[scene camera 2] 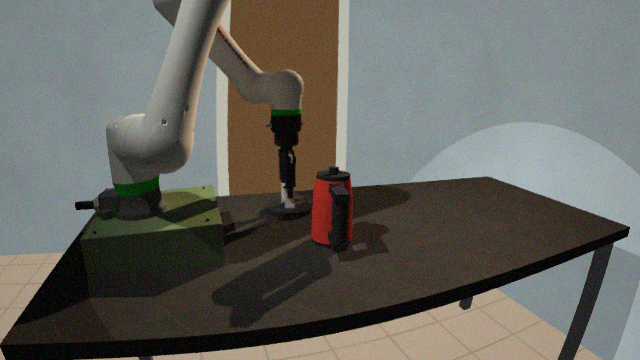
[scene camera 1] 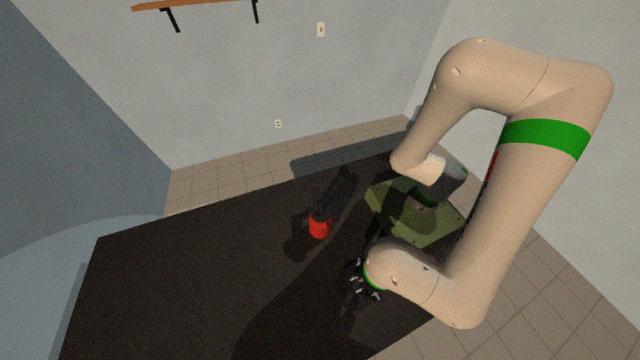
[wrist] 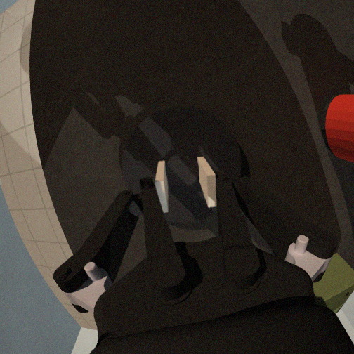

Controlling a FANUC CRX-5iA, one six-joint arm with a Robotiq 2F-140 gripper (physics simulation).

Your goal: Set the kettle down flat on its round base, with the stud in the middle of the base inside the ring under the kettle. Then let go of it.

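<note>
The red kettle (scene camera 1: 320, 227) (scene camera 2: 321, 212) (wrist: 342, 127) stands upright on the table, off the base, its black handle toward scene camera 2. The black round base (scene camera 2: 274, 211) (wrist: 142, 160) lies flat on the table beside it. My gripper (scene camera 1: 351, 300) (scene camera 2: 288, 202) (wrist: 181, 170) points down over the base, fingertips low at its middle. In the wrist view the two pale pads stand close on either side of the stud (wrist: 183, 169), which is dark and hard to make out; the gripper looks shut on it. The ring under the kettle is hidden.
The dark table (scene camera 1: 165, 280) (scene camera 2: 450, 240) bears the arm's green mounting block (scene camera 1: 435, 232) (scene camera 2: 155, 255) (wrist: 335, 285). The kettle stands close to the base. Beyond the base, the table edge and tiled floor (wrist: 30, 210) show in the wrist view.
</note>
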